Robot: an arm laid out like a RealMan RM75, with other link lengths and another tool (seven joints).
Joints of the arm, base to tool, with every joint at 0 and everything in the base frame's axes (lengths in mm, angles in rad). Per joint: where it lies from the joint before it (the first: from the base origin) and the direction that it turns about. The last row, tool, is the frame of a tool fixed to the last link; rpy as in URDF.
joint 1: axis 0 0 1 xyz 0 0 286.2
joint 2: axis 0 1 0 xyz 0 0 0
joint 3: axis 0 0 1 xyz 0 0 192
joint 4: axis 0 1 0 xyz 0 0 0
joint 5: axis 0 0 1 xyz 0 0 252
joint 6: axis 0 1 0 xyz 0 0 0
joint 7: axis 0 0 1 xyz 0 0 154.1
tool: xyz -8 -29 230 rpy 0.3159 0 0.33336
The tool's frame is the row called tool.
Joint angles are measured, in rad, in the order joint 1, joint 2, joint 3, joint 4, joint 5, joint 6, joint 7. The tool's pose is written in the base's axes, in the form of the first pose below.
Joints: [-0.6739 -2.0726 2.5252 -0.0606 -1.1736 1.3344 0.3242]
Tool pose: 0.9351 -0.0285 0.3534 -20.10; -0.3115 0.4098 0.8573 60.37; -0.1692 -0.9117 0.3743 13.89; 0 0 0 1
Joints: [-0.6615 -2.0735 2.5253 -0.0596 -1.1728 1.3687 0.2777]
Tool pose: 0.9348 0.0243 0.3543 -19.82; -0.3327 0.4088 0.8498 59.72; -0.1242 -0.9123 0.3902 14.35; 0 0 0 1
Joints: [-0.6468 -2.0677 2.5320 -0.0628 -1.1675 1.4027 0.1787]
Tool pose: 0.9317 0.1102 0.3460 -19.78; -0.3610 0.3854 0.8492 59.11; -0.0398 -0.9162 0.3988 14.78; 0 0 0 1
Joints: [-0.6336 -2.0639 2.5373 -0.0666 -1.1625 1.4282 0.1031]
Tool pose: 0.9250 0.1730 0.3383 -19.88; -0.3792 0.3637 0.8508 58.59; 0.0241 -0.9153 0.4020 15.03; 0 0 0 1
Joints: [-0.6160 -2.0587 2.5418 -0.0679 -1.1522 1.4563 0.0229]
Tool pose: 0.9131 0.2383 0.3309 -20.00; -0.3972 0.3357 0.8541 57.96; 0.0925 -0.9113 0.4012 15.15; 0 0 0 1
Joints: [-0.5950 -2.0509 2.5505 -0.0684 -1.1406 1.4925 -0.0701]
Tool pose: 0.8918 0.3122 0.3275 -19.97; -0.4194 0.2983 0.8574 57.15; 0.1700 -0.9019 0.3970 15.28; 0 0 0 1
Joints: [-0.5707 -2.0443 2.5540 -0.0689 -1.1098 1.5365 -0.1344]
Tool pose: 0.8687 0.3583 0.3421 -19.58; -0.4442 0.2577 0.8581 56.08; 0.2193 -0.8973 0.3830 15.00; 0 0 0 1
